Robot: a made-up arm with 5 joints. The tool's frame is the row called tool.
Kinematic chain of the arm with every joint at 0, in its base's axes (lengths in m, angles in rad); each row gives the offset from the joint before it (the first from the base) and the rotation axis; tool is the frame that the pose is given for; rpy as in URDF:
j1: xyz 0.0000 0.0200 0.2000 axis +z
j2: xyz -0.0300 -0.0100 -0.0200 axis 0 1 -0.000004
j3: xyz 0.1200 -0.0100 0.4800 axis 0 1 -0.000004
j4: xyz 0.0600 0.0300 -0.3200 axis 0 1 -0.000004
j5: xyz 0.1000 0.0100 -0.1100 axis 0 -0.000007 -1
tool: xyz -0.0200 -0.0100 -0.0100 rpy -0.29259 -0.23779 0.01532
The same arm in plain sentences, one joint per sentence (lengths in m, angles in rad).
The arm has five revolute joints in a row. What follows holds with every joint at zero, and every direction is one of the base frame's. The first joint sits 0.02 m along +y and 0.2 m along +z from the base frame's origin and turns about +z. The second joint sits 0.03 m along -x and 0.01 m along -y and 0.02 m along -z from the first joint and turns about +y. The third joint sits 0.12 m along +x and 0.01 m along -y and 0.48 m along +z from the second joint and turns about +y. The fourth joint sits 0.06 m along +x and 0.03 m along +y and 0.32 m along -z from the third joint and turns about +y. The fifth joint sits 0.1 m along +x and 0.01 m along +y and 0.11 m along -z from the fourth joint and turns about -z. The tool frame, which is the frame that the pose is given for, sits 0.02 m along -x and 0.01 m along -y and 0.01 m along -z from the fifth joint; its axes are the base frame's turned by roll -0.2926, pitch -0.2378 and yaw 0.0153 rad (as in URDF: about the fixed x, then y, then z).
